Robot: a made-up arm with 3 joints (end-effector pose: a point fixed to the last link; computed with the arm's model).
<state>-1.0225 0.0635 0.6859</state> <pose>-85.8 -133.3 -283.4 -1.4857 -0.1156 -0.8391</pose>
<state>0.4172 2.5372 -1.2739</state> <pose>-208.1 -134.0 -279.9 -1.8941 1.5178 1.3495</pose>
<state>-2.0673 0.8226 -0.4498</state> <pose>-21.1 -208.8 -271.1 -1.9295 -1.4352 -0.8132</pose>
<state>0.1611 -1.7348 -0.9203</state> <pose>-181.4 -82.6 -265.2 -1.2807 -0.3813 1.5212</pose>
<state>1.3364 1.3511 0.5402</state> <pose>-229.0 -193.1 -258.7 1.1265 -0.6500 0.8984</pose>
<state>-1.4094 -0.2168 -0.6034</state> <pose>-26.6 -137.7 -271.6 -1.6106 -0.7606 -0.2279</pose>
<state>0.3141 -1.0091 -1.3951</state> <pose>-216.2 -87.9 -244.2 -0.1978 -1.2913 1.6720</pose>
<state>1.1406 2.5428 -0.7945</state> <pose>-228.5 -195.0 -253.2 2.5215 -0.6373 -1.2285</pose>
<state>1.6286 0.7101 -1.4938</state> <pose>-206.5 -276.3 -225.5 2.7497 -1.3420 0.3257</pose>
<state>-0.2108 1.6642 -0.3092</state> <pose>-137.8 -98.0 -271.5 0.7431 -2.0802 -0.3123</pose>
